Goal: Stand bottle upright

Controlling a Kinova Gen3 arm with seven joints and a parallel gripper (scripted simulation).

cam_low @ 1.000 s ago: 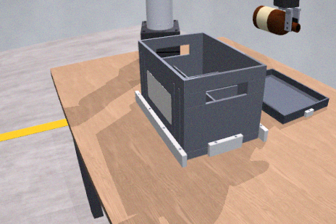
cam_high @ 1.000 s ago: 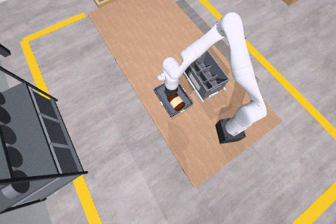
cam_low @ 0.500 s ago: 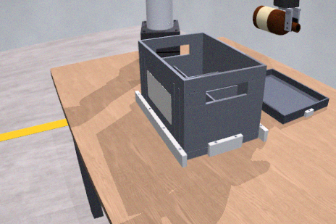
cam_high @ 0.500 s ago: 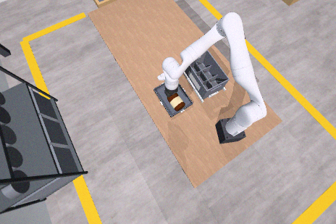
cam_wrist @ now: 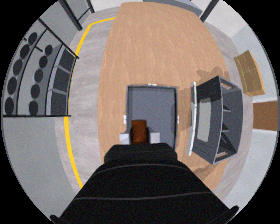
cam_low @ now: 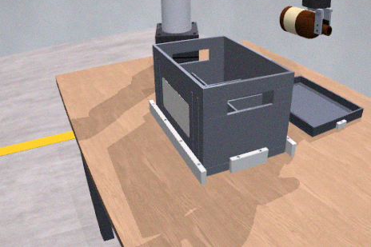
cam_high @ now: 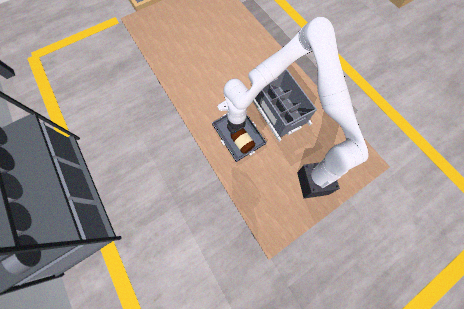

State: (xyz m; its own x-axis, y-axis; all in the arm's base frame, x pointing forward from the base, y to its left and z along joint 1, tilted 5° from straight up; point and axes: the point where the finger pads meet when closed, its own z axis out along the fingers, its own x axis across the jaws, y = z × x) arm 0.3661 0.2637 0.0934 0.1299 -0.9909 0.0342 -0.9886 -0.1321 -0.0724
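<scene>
Right now the brown bottle is 50 mm behind my hand, 10 mm to the right of it and 10 mm below it. From my hand the other things lie so: dark grey tray (190 mm below, 50 mm to the right, 20 mm ahead); then dark grey crate (320 mm to the right, 120 mm below, 40 mm ahead).
</scene>
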